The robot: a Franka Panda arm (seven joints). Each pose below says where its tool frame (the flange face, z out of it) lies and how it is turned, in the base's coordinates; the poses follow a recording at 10 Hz.
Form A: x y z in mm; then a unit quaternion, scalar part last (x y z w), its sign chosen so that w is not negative.
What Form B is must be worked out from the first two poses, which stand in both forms.
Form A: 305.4 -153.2 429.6 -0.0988 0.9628 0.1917 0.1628
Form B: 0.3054 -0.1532 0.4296 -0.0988 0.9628 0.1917 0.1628
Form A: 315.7 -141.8 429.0 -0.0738 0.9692 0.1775 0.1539
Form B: 0.3157 -0.1418 0.4290 -0.0738 0.9692 0.1775 0.1539
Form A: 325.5 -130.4 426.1 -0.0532 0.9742 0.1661 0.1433
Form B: 0.3255 -0.1304 0.4261 -0.0532 0.9742 0.1661 0.1433
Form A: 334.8 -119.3 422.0 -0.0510 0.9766 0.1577 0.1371
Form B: 0.3348 -0.1193 0.4220 -0.0510 0.9766 0.1577 0.1371
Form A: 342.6 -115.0 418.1 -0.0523 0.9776 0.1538 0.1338
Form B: 0.3426 -0.1150 0.4181 -0.0523 0.9776 0.1538 0.1338
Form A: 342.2 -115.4 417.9 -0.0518 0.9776 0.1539 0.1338
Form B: 0.3422 -0.1154 0.4179 -0.0518 0.9776 0.1539 0.1338
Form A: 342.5 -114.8 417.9 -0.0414 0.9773 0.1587 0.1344
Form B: 0.3425 -0.1148 0.4179 -0.0414 0.9773 0.1587 0.1344
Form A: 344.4 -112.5 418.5 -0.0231 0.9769 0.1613 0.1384
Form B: 0.3444 -0.1125 0.4185 -0.0231 0.9769 0.1613 0.1384
